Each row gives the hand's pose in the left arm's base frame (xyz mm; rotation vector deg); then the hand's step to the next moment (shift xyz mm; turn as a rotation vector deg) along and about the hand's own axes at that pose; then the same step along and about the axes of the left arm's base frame.
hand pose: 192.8 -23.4 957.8 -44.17 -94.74 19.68
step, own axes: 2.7 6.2 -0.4 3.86 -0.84 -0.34
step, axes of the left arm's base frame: 2.1 6.2 -1.6 -0.16 1.83 3.51
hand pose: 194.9 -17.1 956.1 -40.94 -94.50 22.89
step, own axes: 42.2 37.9 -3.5 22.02 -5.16 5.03
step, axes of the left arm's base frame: 8.9 55.4 9.1 -7.75 11.08 18.81
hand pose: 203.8 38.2 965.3 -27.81 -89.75 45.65
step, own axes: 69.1 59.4 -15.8 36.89 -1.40 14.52
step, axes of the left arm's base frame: -3.9 92.3 4.4 -19.94 22.14 26.18
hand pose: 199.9 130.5 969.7 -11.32 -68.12 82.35
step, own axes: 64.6 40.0 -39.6 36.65 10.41 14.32
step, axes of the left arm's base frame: -16.1 82.7 -15.3 -27.34 24.68 17.33
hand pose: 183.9 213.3 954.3 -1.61 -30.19 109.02
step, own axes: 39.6 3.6 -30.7 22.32 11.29 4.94
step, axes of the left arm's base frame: -10.6 44.8 -20.0 -20.01 14.88 5.31
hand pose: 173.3 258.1 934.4 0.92 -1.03 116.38
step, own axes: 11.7 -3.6 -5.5 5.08 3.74 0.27
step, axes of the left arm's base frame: -2.0 12.2 -5.3 -5.61 2.88 0.35
